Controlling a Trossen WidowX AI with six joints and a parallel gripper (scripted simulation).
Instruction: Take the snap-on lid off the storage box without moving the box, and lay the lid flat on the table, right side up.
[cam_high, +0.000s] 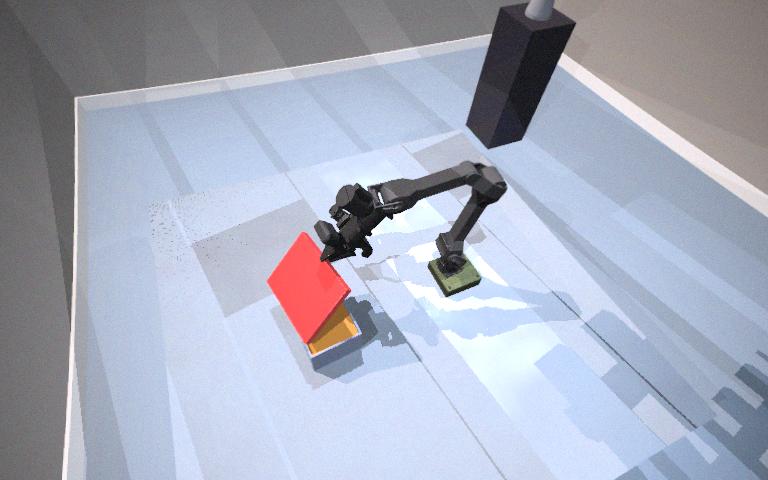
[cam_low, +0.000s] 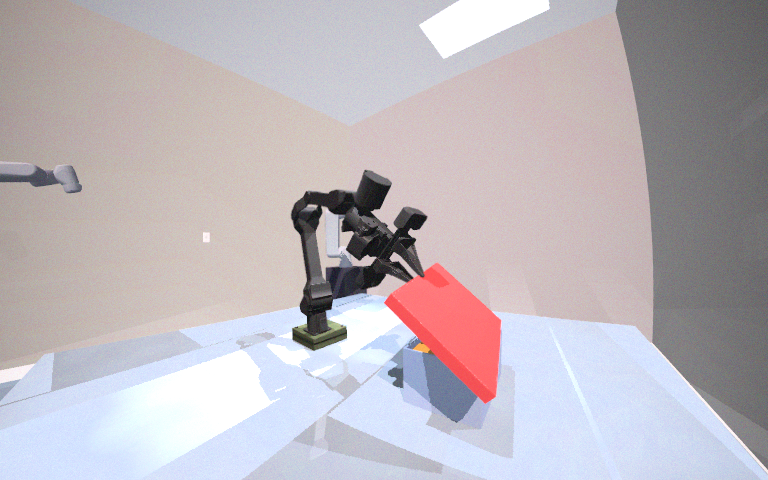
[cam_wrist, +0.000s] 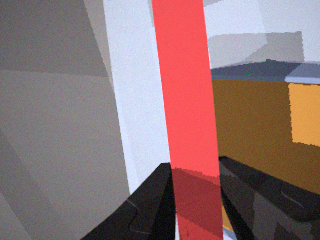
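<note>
The red lid lies 6 cm ahead of my gripper tip, 5 cm below it and 2 cm to the left of it. The rest, counted from my gripper tip: box 18 cm below, 8 cm to the left, 4 cm ahead.
</note>
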